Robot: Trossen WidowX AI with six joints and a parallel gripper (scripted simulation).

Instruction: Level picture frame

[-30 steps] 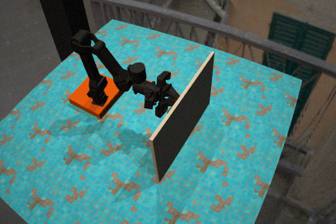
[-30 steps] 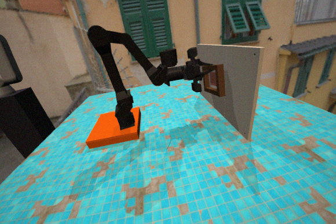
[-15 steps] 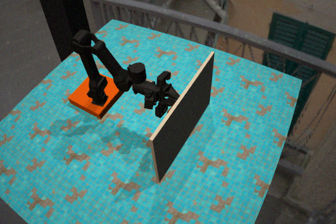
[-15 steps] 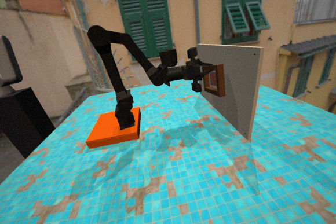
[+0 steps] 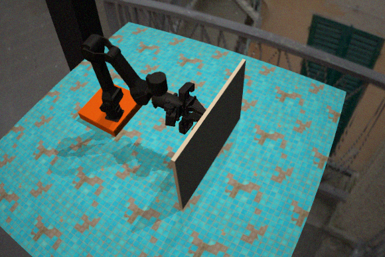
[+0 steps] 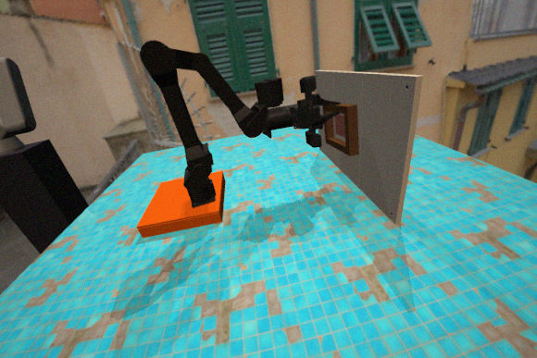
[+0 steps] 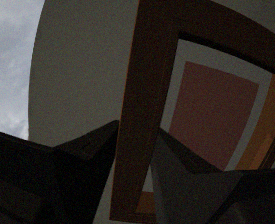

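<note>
My gripper tip is now 50 mm above the brown picture frame and 10 mm to the left of it. Round my gripper tip: wall panel 60 mm below, 10 mm to the right, 10 mm ahead.
</note>
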